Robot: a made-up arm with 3 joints.
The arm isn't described. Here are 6 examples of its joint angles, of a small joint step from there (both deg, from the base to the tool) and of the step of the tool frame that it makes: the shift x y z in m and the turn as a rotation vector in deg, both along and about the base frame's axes.
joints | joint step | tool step
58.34 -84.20 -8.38 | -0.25 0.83 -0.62 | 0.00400 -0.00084 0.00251 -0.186 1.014 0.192
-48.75 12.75 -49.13 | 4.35 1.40 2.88 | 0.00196 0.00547 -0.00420 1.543 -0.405 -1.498
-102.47 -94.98 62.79 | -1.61 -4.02 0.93 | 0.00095 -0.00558 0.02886 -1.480 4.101 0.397
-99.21 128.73 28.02 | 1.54 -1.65 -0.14 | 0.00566 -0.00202 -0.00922 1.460 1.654 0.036
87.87 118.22 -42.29 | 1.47 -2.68 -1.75 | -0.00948 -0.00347 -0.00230 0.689 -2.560 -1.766
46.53 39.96 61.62 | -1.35 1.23 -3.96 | 0.00889 -0.01816 0.00624 1.653 -0.634 -2.781
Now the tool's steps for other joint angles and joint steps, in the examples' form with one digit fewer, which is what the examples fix.
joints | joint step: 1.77 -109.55 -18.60 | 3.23 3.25 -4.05
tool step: 0.0235 0.0034 0.0206 1.97 4.32 -2.57
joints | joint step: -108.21 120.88 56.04 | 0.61 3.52 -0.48
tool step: -0.0106 0.0041 0.0083 0.34 -3.36 1.13
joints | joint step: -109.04 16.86 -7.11 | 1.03 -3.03 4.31
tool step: -0.0022 -0.0198 -0.0197 -3.12 2.70 -1.78
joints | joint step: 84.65 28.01 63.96 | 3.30 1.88 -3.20
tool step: 0.0101 -0.0379 0.0211 6.09 1.94 -1.48
